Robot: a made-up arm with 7 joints.
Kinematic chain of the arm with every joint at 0, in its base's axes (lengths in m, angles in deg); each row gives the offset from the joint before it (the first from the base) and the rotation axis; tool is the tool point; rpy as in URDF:
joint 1: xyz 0 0 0.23 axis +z
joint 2: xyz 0 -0.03 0.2 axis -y
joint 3: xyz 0 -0.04 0.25 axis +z
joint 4: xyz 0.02 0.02 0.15 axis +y
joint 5: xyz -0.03 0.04 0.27 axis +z
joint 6: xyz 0 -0.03 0.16 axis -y
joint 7: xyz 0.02 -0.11 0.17 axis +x
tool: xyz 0 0 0 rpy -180 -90 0
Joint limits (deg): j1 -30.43..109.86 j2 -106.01..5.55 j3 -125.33..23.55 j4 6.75..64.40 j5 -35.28..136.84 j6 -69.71..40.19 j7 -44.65..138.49
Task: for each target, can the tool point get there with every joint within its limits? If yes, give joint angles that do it. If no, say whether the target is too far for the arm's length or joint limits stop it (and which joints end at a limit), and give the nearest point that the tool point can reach.
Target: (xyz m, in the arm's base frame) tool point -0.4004 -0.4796 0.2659
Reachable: no: joint limits stop it (at a limit: joint 1, joint 2, joint 4, joint 6) | nearest point 0.0303 -0.6795 0.1465 | short by 0.490 m
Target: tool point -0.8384 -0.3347 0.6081
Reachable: no: joint limits stop it (at a limit: joint 1, joint 2, joint 3, joint 4) | nearest point -0.5764 -0.2800 0.8684 | short by 0.373 m
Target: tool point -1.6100 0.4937 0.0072
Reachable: no: too far | nearest point -0.5722 0.5375 0.1374 | short by 1.047 m
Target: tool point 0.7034 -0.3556 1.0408
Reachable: yes | joints 3.96 -38.08 -52.52 38.99 -6.05 8.35 6.67
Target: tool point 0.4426 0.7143 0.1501
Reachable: yes | joints 71.24 -72.44 -19.00 45.44 52.07 -29.89 59.99
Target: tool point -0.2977 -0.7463 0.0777
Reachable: no: joint limits stop it (at a limit: joint 1, joint 2, joint 4) | nearest point 0.0315 -0.6910 0.0983 | short by 0.334 m
